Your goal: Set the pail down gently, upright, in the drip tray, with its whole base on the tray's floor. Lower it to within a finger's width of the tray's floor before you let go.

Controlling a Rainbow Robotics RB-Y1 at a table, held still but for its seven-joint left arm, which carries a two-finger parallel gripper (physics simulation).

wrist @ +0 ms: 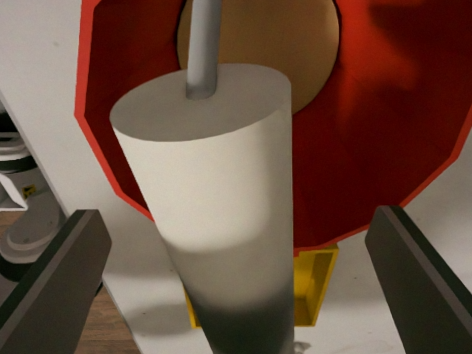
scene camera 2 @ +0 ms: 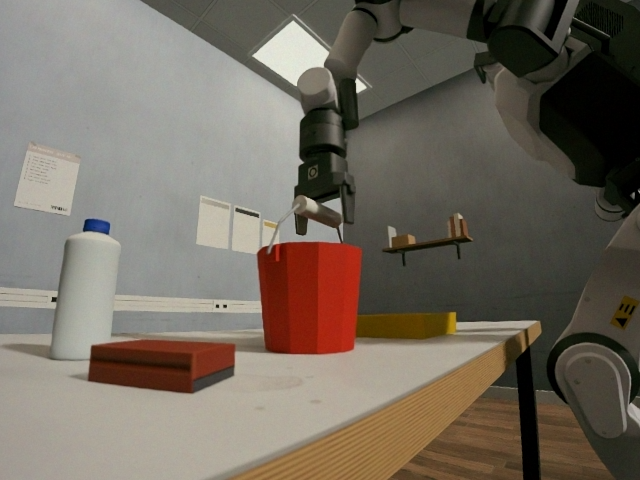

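Note:
The red pail [scene camera 2: 310,299] [wrist: 350,165] stands upright on the table, with a round tan surface showing inside it in the wrist view. Its bail is raised, and the pale cylindrical handle grip [scene camera 2: 319,211] [wrist: 225,200] is above the rim. My gripper [scene camera 2: 324,224] [wrist: 239,214] is open and points down over the pail, its fingers apart on either side of the grip, with gaps visible in the wrist view. The yellow drip tray [scene camera 2: 403,326] [wrist: 321,285] lies on the table beyond the pail, partly hidden by it in both views.
A white bottle [scene camera 2: 85,294] with a blue cap stands at the left in the scene view. A low brick-red block [scene camera 2: 142,364] with a dark grey part lies in front of it. The table's wooden edge [scene camera 2: 392,418] runs along the robot's side.

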